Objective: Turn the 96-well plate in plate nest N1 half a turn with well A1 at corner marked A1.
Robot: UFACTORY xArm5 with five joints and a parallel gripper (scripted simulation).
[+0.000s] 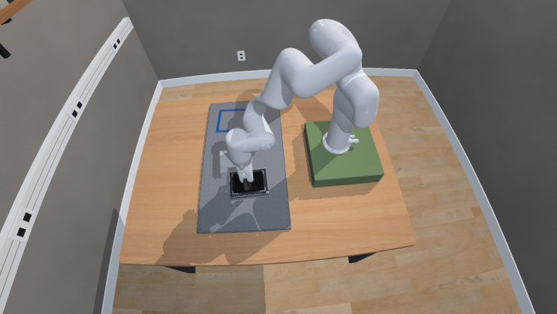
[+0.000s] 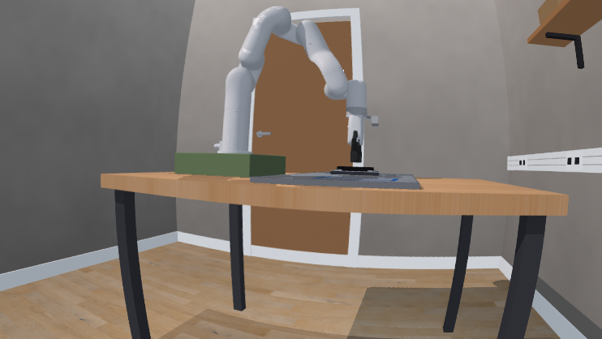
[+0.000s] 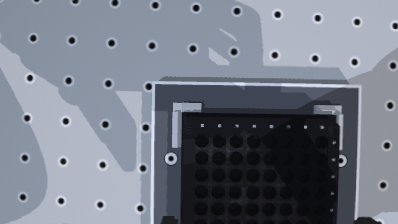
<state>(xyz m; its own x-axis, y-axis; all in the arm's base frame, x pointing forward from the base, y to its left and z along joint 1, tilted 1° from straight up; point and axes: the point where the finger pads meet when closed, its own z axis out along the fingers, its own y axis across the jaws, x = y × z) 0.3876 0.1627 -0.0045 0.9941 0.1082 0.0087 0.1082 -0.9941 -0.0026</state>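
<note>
Now: the black 96-well plate 3 cm below my hand. The rest, counted from my hand: plate nest N1 (4 cm below).
</note>
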